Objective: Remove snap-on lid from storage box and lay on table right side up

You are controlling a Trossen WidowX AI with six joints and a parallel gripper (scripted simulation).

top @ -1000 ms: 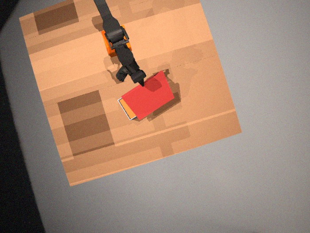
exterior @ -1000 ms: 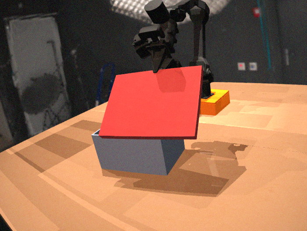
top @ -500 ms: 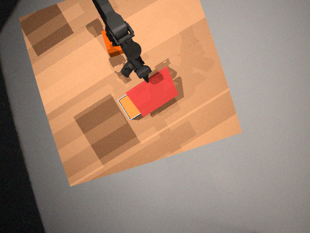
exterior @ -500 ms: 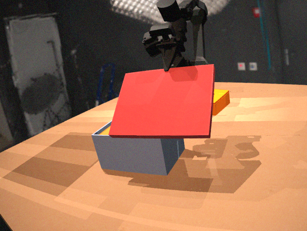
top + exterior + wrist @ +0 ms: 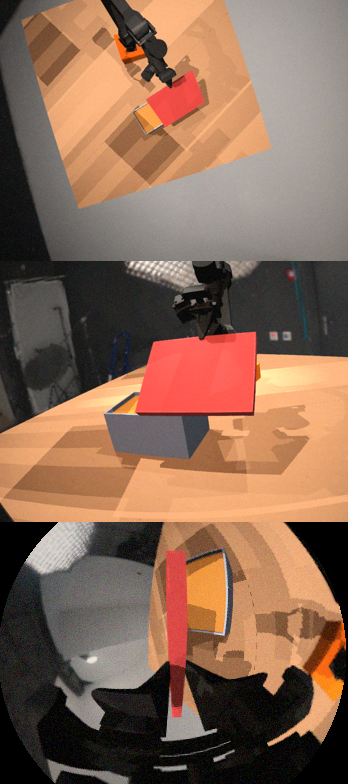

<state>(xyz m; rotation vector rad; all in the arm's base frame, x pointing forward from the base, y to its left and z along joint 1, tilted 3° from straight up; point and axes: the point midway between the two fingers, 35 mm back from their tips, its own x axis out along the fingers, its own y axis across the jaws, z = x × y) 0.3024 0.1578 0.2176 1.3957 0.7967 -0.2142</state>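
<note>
Right now the red lid is 60 mm ahead of my gripper tip, 50 mm below it and 30 mm to the left of it. From my gripper tip the other things lie so: storage box (180 mm below, 100 mm to the right, 90 mm ahead).
</note>
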